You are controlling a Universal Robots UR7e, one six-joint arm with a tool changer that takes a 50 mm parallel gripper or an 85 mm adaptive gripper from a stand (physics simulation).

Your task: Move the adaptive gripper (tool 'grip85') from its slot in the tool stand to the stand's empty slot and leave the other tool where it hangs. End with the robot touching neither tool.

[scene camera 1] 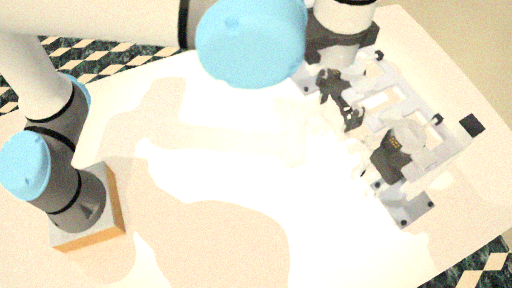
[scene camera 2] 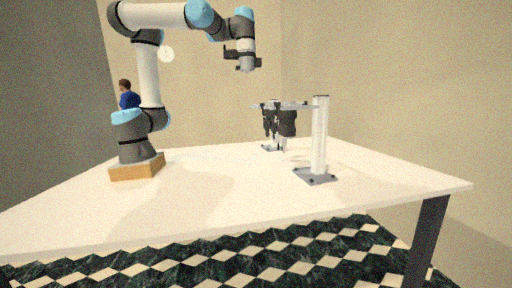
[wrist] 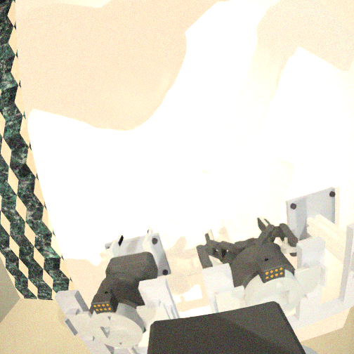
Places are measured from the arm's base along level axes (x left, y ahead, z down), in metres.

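Pixels of known places: end effector, tool point: (scene camera 2: 247,70); arm's base, origin of the base link: (scene camera 1: 78,202) (scene camera 2: 139,158).
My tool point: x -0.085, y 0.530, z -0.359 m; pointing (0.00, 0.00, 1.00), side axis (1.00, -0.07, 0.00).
For each thing: its middle in the pictures, then the offset to it from my tool point. "*": a spot on its surface instead. Level surfaces: height alone.
- tool, body centre: (scene camera 1: 390,160) (scene camera 2: 285,127) dx -0.097, dy +0.129, dz +0.227 m
- black cap, body centre: (scene camera 1: 472,125) dx -0.129, dy +0.254, dz +0.116 m
- grey base plate, surface spot: (scene camera 2: 314,175) * dx -0.152, dy +0.229, dz +0.418 m
- white table, its level: dz +0.430 m
The arm's bare flange (scene camera 1: 341,56) (scene camera 2: 246,64) carries no tool and is above the stand, apart from both tools. The adaptive gripper (scene camera 1: 334,86) (scene camera 2: 270,119) (wrist: 257,259), dark with linked fingers, hangs in the middle slot of the tool stand (scene camera 1: 414,101) (scene camera 2: 320,135) (wrist: 310,217). Its fingers are apart, with nothing seen between them. The other tool (scene camera 1: 390,161) (scene camera 2: 287,123) (wrist: 129,275), a dark block with pale fingers, hangs in the slot at the near end. The stand's far-end slot is hidden behind the wrist in scene camera 1 and partly outside the wrist view.
The stand's near post, with a black cap (scene camera 1: 471,125), rises from a grey base plate (scene camera 2: 314,175). The arm's base sits on a wooden block (scene camera 1: 119,210) (scene camera 2: 135,169) across the white table (scene camera 2: 380,172). A person in blue (scene camera 2: 129,98) is in the background behind the arm.
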